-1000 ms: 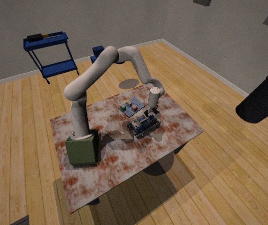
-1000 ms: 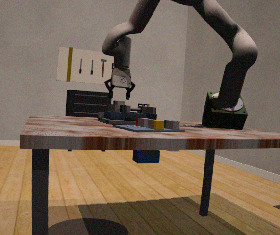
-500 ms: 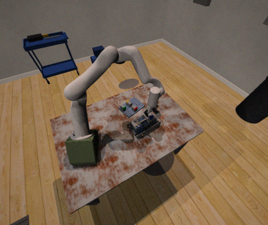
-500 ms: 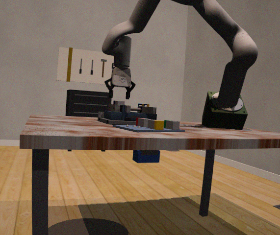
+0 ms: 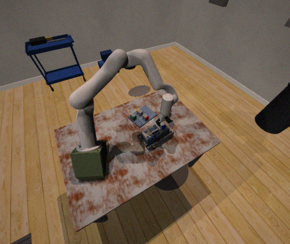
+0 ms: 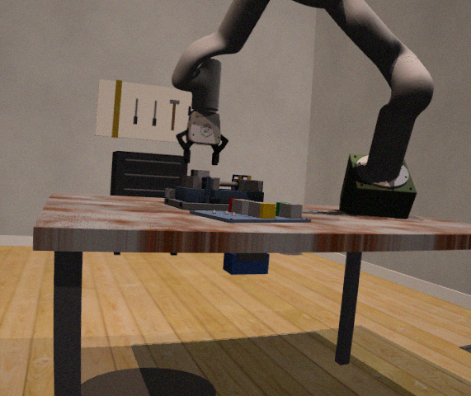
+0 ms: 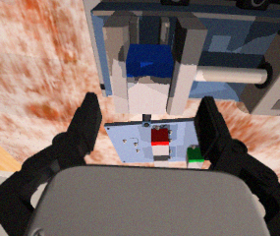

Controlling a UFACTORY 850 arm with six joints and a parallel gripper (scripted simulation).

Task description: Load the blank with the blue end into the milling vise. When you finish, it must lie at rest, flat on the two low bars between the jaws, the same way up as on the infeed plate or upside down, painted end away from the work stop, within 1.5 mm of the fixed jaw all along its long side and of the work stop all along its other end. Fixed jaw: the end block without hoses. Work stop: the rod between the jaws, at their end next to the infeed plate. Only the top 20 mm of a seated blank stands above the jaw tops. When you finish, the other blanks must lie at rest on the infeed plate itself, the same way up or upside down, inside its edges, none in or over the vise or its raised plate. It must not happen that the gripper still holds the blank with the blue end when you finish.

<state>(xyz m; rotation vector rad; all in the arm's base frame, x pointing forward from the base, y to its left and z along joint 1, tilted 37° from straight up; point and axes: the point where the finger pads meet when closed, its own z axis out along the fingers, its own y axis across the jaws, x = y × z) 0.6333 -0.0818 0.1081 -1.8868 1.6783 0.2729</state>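
Now: hand 5 cm above the blue-ended blank. Round my hand: pale rod 9 cm behind, 2 cm to the right, 7 cm below; milling vise 7 cm behind, 1 cm to the right, 10 cm below; red-ended blank 8 cm behind, 21 cm to the left, 12 cm below.
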